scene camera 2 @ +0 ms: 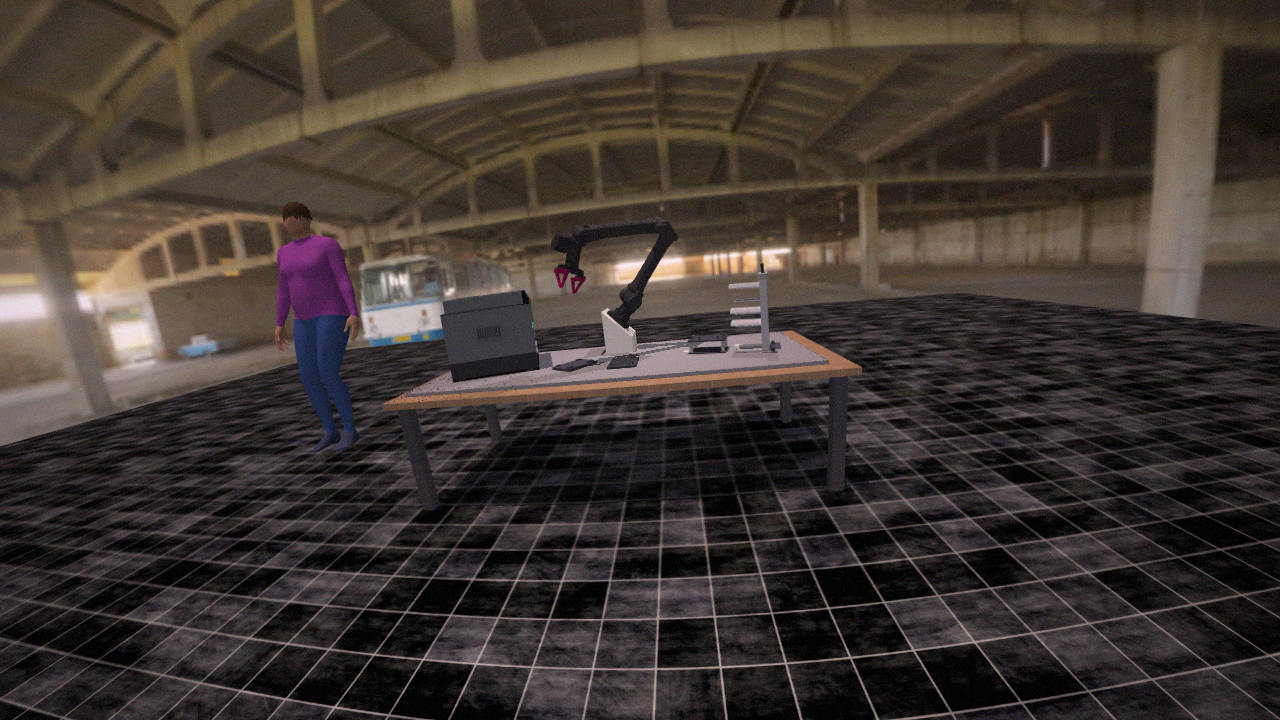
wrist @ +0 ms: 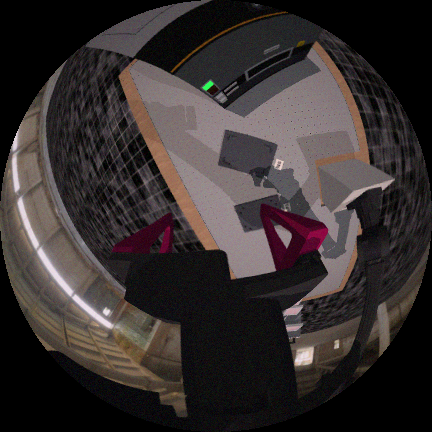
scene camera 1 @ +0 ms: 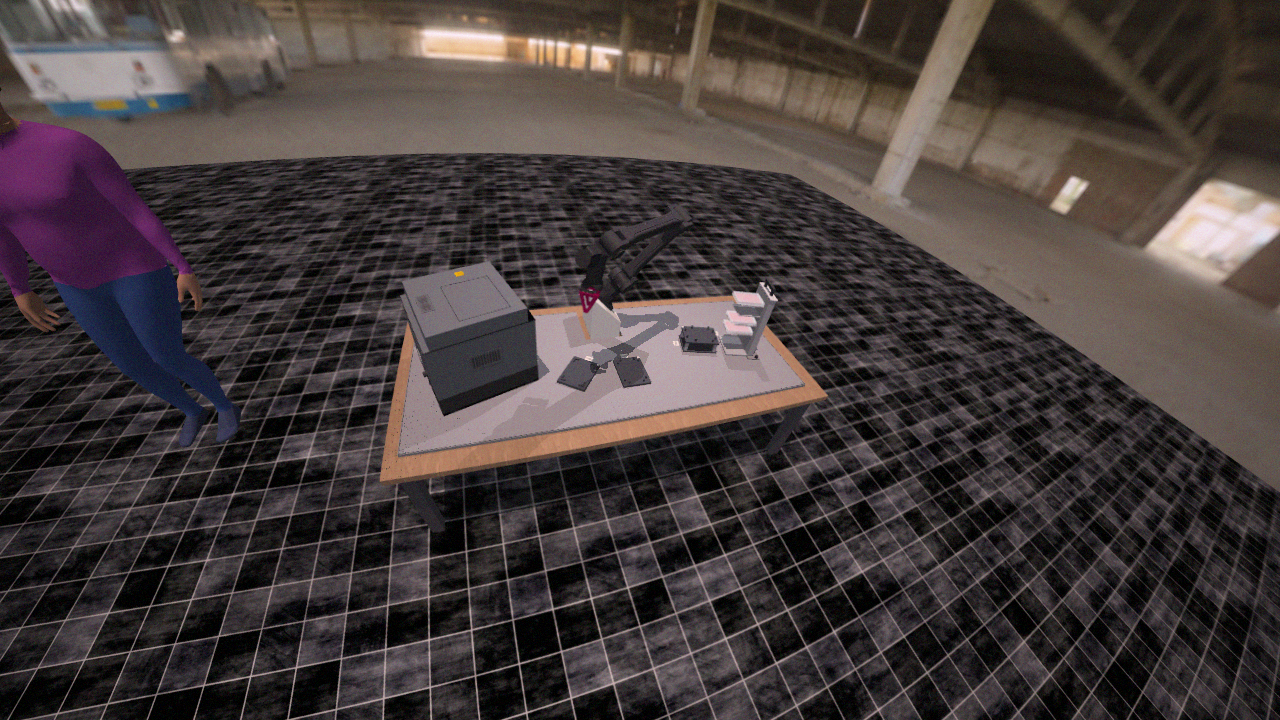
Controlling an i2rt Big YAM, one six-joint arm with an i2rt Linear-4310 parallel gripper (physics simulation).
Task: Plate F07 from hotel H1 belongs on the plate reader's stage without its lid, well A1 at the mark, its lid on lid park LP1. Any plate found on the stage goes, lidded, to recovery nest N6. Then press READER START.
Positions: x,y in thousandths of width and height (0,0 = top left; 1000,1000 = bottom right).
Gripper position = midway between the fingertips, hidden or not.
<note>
My gripper (scene camera 1: 459,430) is open and holds nothing. Further things: a flat dark pad (scene camera 1: 454,516).
My gripper also shows in the wrist view (wrist: 501,492). The flat dark pad shows as well in the wrist view (wrist: 568,355).
</note>
